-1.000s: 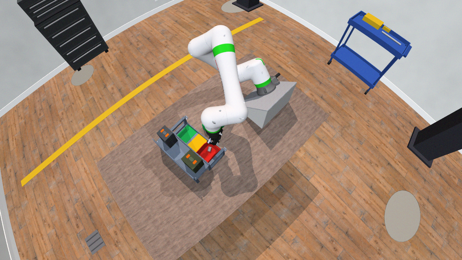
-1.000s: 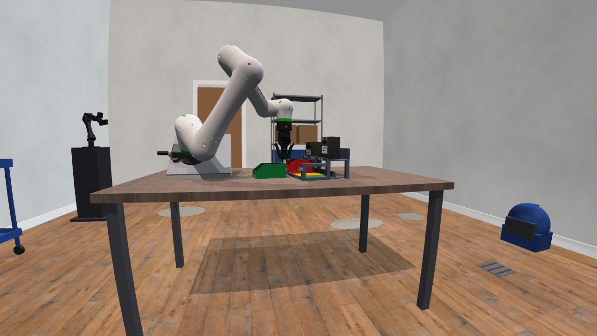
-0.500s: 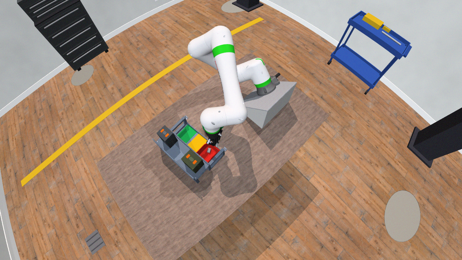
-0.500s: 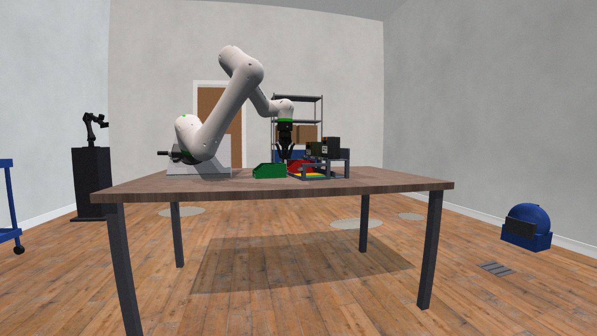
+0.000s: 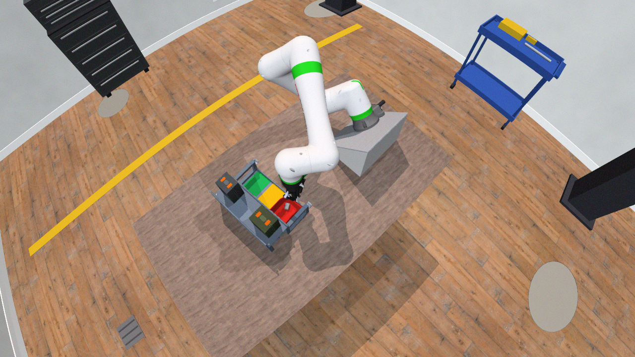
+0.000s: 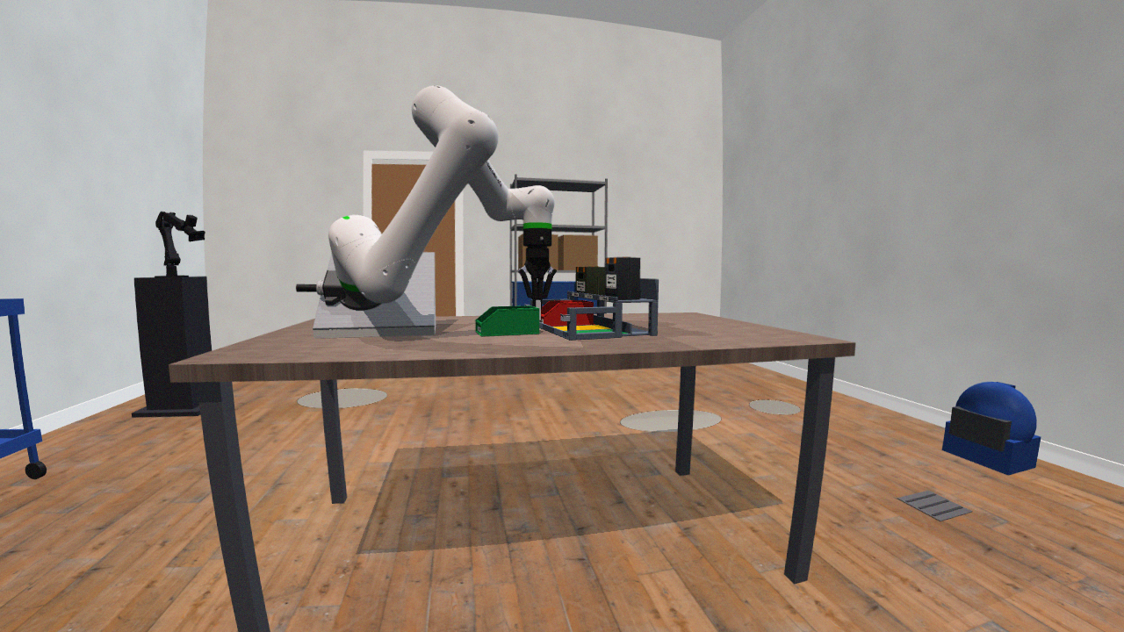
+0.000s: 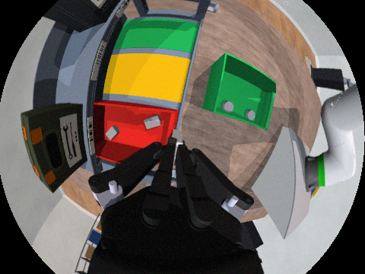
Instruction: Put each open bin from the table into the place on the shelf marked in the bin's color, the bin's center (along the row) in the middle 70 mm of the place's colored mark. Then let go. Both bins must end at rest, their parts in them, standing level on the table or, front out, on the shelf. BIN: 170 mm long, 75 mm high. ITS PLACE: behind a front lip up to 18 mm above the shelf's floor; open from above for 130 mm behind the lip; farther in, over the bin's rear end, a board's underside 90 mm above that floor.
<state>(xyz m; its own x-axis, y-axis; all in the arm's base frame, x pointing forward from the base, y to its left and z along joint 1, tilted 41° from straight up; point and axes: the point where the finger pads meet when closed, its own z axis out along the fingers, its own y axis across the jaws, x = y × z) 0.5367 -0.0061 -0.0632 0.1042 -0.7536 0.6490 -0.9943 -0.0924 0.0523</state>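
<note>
My hand is 90 mm short of the red bin, 10 mm to the right of it and 10 mm above it. The rest, counted from my hand: green bin 110 mm behind, 130 mm to the right, 20 mm below.
</note>
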